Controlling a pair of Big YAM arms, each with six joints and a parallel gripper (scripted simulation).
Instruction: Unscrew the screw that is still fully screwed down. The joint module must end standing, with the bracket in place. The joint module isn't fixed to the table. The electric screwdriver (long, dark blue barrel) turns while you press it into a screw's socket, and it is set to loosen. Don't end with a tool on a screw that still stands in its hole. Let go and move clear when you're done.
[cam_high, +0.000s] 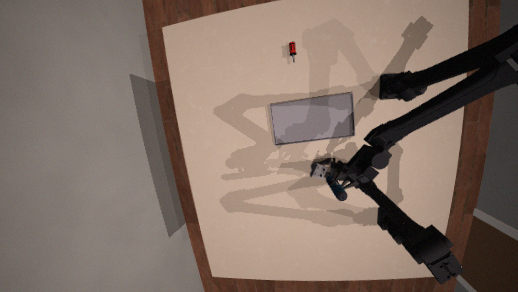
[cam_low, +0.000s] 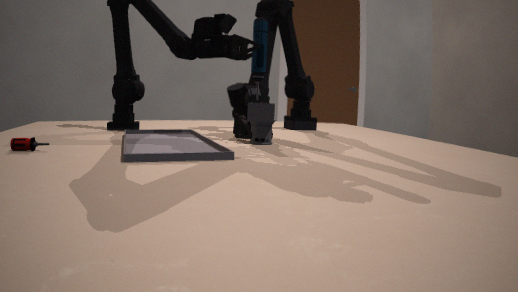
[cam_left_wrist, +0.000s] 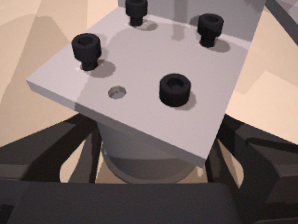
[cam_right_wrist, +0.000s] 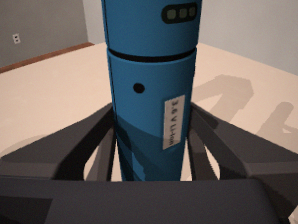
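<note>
My left gripper is now 1 cm below the grey joint module. The rest, counted from my left hand: grey bracket 5 cm above; screwdriver bit 2 cm behind, 1 cm to the right, 12 cm above; shallow grey tray 1 cm ahead, 26 cm to the right, 2 cm below.
</note>
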